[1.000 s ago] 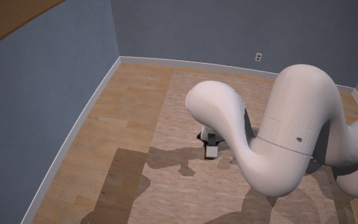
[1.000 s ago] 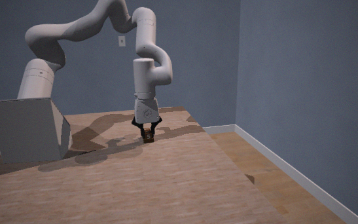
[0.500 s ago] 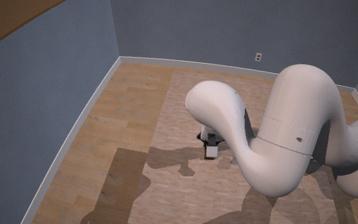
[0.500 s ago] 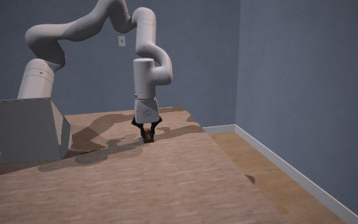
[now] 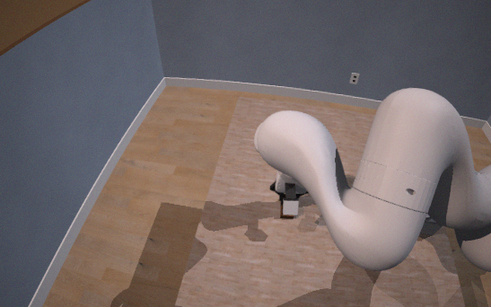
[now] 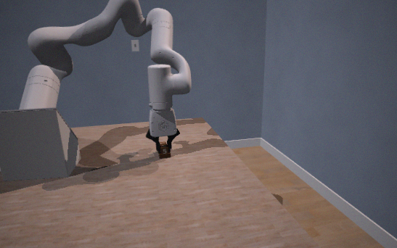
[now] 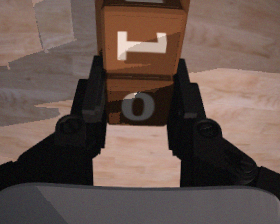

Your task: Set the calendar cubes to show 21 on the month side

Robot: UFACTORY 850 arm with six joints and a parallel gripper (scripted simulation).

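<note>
Right now my hand is 10 mm above the brown wooden date cube. Round my hand: brown tray (20 mm to the left, 30 mm below).
</note>
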